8 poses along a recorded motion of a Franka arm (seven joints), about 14 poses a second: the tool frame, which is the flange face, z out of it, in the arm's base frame.
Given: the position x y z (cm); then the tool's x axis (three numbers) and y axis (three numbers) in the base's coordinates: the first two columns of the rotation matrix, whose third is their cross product.
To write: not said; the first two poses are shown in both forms.
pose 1, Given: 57.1 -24.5 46.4 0.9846 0.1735 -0.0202 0.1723 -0.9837 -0.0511
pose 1, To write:
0.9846 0.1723 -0.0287 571
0.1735 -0.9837 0.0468 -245
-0.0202 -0.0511 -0.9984 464
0 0 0 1

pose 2, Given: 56.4 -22.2 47.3 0.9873 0.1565 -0.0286 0.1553 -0.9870 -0.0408
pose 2, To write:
0.9873 0.1553 -0.0346 564
0.1565 -0.9870 0.0358 -222
-0.0286 -0.0408 -0.9988 473
0 0 0 1

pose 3, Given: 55.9 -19.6 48.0 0.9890 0.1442 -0.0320 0.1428 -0.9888 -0.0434
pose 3, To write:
0.9890 0.1428 -0.0379 559
0.1442 -0.9888 0.0384 -196
-0.0320 -0.0434 -0.9985 480
0 0 0 1

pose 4, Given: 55.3 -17.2 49.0 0.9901 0.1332 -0.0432 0.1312 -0.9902 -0.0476
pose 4, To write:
0.9901 0.1312 -0.0491 553
0.1332 -0.9902 0.0415 -172
-0.0432 -0.0476 -0.9979 490
0 0 0 1

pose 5, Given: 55.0 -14.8 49.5 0.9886 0.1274 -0.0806 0.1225 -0.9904 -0.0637
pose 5, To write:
0.9886 0.1225 -0.0879 550
0.1274 -0.9904 0.0531 -148
-0.0806 -0.0637 -0.9947 495
0 0 0 1

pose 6, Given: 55.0 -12.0 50.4 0.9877 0.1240 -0.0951 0.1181 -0.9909 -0.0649
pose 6, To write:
0.9877 0.1181 -0.1023 550
0.1240 -0.9909 0.0529 -120
-0.0951 -0.0649 -0.9934 504
0 0 0 1

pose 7, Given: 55.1 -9.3 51.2 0.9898 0.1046 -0.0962 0.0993 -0.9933 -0.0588
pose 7, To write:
0.9898 0.0993 -0.1017 551
0.1046 -0.9933 0.0486 -93
-0.0962 -0.0588 -0.9936 512
0 0 0 1

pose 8, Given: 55.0 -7.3 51.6 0.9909 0.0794 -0.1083 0.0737 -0.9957 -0.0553
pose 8, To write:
0.9909 0.0737 -0.1122 550
0.0794 -0.9957 0.0468 -73
-0.1083 -0.0553 -0.9925 516
0 0 0 1

